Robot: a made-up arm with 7 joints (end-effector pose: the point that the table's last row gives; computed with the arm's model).
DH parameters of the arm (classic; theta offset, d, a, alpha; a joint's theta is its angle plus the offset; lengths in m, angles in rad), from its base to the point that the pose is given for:
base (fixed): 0 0 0 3.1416
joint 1: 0.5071 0 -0.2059 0
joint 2: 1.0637 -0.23 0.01 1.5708
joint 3: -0.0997 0 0.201 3.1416
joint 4: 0.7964 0 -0.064 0
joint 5: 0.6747 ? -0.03 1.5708
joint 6: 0 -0.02 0.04 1.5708
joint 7: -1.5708 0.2 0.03 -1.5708
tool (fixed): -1.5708 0.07 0 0
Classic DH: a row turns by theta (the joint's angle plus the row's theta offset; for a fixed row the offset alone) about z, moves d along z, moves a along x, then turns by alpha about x.
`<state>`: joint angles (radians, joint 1 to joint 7).
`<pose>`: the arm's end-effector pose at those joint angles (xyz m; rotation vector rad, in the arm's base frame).
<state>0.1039 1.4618 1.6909 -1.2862 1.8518 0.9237 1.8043</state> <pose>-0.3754 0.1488 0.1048 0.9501 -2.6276 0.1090</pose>
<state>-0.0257 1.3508 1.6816 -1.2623 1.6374 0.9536 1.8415</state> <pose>-0.3930 0.0788 0.0747 1.2866 -2.6906 0.2926</pose>
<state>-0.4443 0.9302 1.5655 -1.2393 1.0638 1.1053 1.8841</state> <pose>-0.3586 -0.1439 0.0067 -1.9016 1.9884 -0.2403</pose>
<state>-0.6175 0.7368 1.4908 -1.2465 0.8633 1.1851 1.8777</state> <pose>-0.3080 -0.2234 -0.0110 -2.0612 1.6474 -0.0433</pose>
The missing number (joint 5, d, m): 0.11
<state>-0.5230 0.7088 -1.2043 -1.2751 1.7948 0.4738 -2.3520</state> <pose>-0.1241 -0.0119 0.3237 2.1951 0.3516 0.0783</pose>
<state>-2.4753 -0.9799 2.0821 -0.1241 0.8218 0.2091 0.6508</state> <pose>0.0103 -0.1770 0.1318 0.1097 -2.6002 -1.5948</pose>
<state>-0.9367 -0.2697 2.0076 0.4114 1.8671 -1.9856 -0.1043</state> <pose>-0.3063 -0.1400 -0.1804 -1.3589 1.5349 0.6024</pose>
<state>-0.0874 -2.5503 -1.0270 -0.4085 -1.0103 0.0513 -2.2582</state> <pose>-0.2564 0.1488 0.3249 -0.5510 -2.2117 1.6176</pose>
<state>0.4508 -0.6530 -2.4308 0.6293 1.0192 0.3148 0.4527</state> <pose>-0.0724 0.1639 0.3209 2.6272 -0.0085 -0.2611</pose>
